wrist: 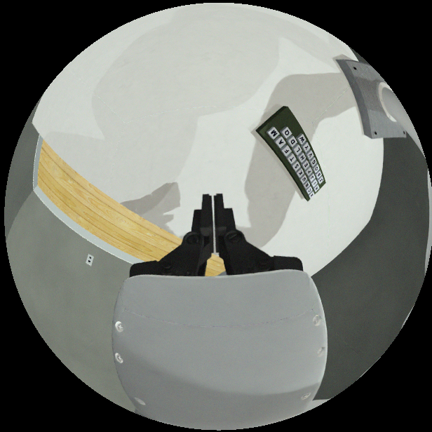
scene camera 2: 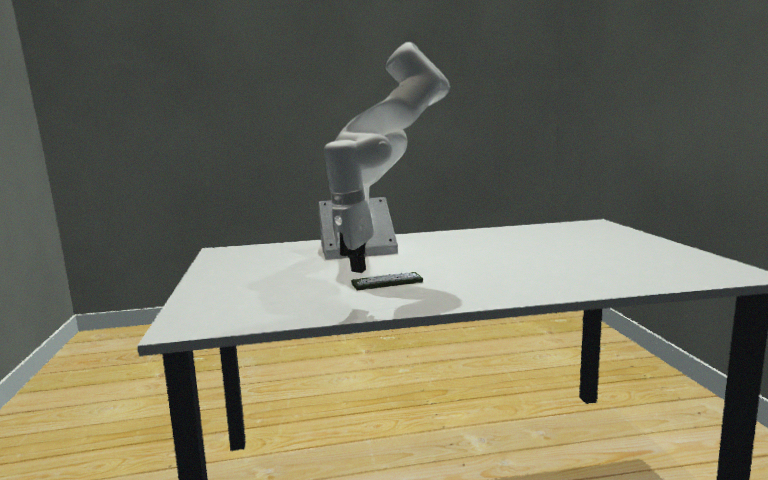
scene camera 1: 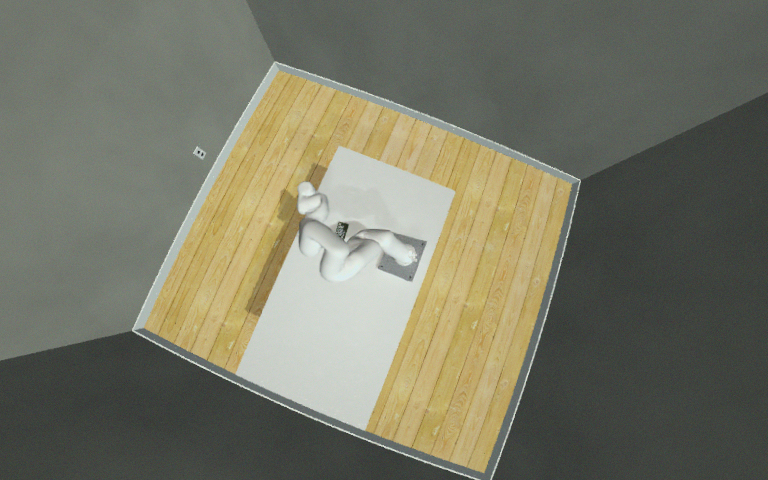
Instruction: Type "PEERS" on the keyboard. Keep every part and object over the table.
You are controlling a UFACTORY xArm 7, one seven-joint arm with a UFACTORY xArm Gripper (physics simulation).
Labels:
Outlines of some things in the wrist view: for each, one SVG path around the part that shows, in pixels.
A keyboard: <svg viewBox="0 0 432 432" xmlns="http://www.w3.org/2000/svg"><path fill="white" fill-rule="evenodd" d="M282 106L266 119L256 131L274 151L276 156L278 156L306 201L309 201L320 187L325 184L325 178L304 130L302 130L302 127L288 106Z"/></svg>

